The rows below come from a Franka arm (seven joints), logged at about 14 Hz.
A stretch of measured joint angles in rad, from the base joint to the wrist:
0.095 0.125 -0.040 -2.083 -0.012 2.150 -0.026
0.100 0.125 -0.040 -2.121 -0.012 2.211 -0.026
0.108 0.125 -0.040 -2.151 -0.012 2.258 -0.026
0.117 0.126 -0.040 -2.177 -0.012 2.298 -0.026
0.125 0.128 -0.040 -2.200 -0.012 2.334 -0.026
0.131 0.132 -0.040 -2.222 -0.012 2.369 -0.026
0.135 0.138 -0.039 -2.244 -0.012 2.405 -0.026
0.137 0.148 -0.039 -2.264 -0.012 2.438 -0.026
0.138 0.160 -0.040 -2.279 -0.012 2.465 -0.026
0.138 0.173 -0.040 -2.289 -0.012 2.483 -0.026
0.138 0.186 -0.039 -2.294 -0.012 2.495 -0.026
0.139 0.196 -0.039 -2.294 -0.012 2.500 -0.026
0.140 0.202 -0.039 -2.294 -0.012 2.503 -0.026
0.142 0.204 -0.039 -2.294 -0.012 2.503 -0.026
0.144 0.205 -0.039 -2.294 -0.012 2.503 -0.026
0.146 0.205 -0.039 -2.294 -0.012 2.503 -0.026
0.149 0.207 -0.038 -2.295 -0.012 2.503 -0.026
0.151 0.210 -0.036 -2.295 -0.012 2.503 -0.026
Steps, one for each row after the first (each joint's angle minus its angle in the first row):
0.005 0.000 0.000 -0.038 0.000 0.061 0.000
0.013 0.000 0.000 -0.068 0.000 0.108 0.000
0.022 0.001 0.000 -0.094 0.000 0.148 0.000
0.030 0.003 0.000 -0.117 0.000 0.184 0.000
0.036 0.007 0.000 -0.139 0.000 0.219 0.000
0.040 0.013 0.001 -0.161 0.000 0.255 0.000
0.042 0.023 0.001 -0.181 0.000 0.288 0.000
0.043 0.035 0.000 -0.196 0.000 0.315 0.000
0.043 0.048 0.000 -0.206 0.000 0.333 0.000
0.043 0.061 0.001 -0.211 0.000 0.345 0.000
0.044 0.071 0.001 -0.211 0.000 0.350 0.000
0.045 0.077 0.001 -0.211 0.000 0.353 0.000
0.047 0.079 0.001 -0.211 0.000 0.353 0.000
0.049 0.080 0.001 -0.211 0.000 0.353 0.000
0.051 0.080 0.001 -0.211 0.000 0.353 0.000
0.054 0.082 0.002 -0.212 0.000 0.353 0.000
0.056 0.085 0.004 -0.212 0.000 0.353 0.000

